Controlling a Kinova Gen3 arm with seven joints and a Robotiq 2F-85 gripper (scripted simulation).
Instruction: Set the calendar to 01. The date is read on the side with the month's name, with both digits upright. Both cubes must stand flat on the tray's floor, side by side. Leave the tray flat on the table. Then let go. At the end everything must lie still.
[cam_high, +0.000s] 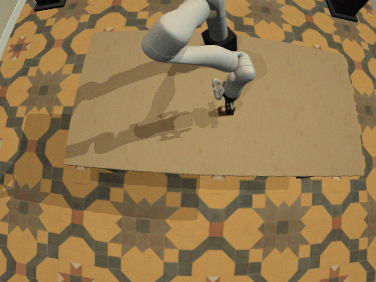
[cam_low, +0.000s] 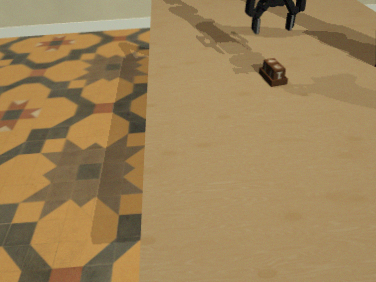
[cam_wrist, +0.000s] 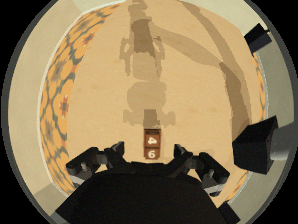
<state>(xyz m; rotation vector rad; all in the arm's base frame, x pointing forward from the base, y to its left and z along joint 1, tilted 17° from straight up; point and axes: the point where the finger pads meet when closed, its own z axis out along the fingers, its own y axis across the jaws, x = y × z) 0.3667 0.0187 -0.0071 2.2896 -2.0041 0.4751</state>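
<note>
Now: hand 10 mm past the tray, 20 mm to the right of it and 120 mm above it.
</note>
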